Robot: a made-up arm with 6 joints. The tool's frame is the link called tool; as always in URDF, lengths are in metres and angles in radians.
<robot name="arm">
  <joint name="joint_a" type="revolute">
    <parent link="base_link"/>
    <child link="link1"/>
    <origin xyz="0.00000 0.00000 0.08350" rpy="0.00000 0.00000 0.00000"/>
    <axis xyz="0 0 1"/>
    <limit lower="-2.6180" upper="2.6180"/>
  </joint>
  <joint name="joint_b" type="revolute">
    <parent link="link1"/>
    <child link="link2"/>
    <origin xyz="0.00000 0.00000 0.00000" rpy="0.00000 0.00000 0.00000"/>
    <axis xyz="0.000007 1 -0.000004"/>
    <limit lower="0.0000" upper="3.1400"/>
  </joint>
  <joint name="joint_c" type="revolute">
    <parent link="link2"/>
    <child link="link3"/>
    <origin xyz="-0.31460 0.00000 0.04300" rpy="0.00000 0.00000 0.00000"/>
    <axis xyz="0.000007 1 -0.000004"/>
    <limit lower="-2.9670" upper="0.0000"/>
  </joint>
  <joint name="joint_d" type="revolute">
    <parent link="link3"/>
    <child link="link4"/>
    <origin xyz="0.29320 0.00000 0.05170" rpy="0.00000 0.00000 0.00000"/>
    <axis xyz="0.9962 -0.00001 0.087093"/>
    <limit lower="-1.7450" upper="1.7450"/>
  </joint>
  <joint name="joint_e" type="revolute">
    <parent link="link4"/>
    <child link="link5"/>
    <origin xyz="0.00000 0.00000 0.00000" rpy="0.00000 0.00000 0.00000"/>
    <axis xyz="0.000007 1 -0.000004"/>
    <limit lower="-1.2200" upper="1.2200"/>
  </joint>
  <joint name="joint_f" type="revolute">
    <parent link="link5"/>
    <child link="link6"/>
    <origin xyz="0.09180 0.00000 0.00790" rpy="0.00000 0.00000 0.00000"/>
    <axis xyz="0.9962 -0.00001 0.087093"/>
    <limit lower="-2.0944" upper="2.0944"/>
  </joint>
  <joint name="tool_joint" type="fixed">
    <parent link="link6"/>
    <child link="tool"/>
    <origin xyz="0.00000 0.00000 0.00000" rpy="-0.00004 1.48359 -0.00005"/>
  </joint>
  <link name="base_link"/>
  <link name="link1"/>
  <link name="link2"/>
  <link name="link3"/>
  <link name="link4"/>
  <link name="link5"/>
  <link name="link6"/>
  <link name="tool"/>
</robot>
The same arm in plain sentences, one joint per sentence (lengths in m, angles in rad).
The arm has six revolute joints in a row. What follows holds with every joint at zero, and every direction is one of the base frame's. Joint 1 is mounted 0.0835 m along +z from the base frame's origin and turns about +z, from -2.618 to 2.618 rad. Joint 2 is mounted at the same point as joint 1 and turns about +y, from 0 to 3.14 rad. Joint 3 is mounted 0.3146 m along -x and 0.043 m along +z from joint 2 and turns about +y, from -2.967 to 0 rad. Joint 4 is mounted 0.2932 m along +x and 0.0517 m along +z from joint 3 and turns about the direction (0.9962, 0, 0.0871), from -1.745 to 1.745 rad. Joint 5 is mounted at the same point as joint 4 and turns about +y, from -1.22 to 1.22 rad. Joint 6 is mounted 0.0918 m along +x and 0.0079 m along +z from joint 5 and turns about the direction (0.9962, 0, 0.0871), from -2.0944 to 2.0944 rad. The tool frame, which is the frame that the pose is given for, is mounted at the same point as joint 6; its axes are the base frame's turned by roll 0, pitch 1.4836 and yaw -0.0001 rad (as in URDF: about the fixed x, then y, then z).
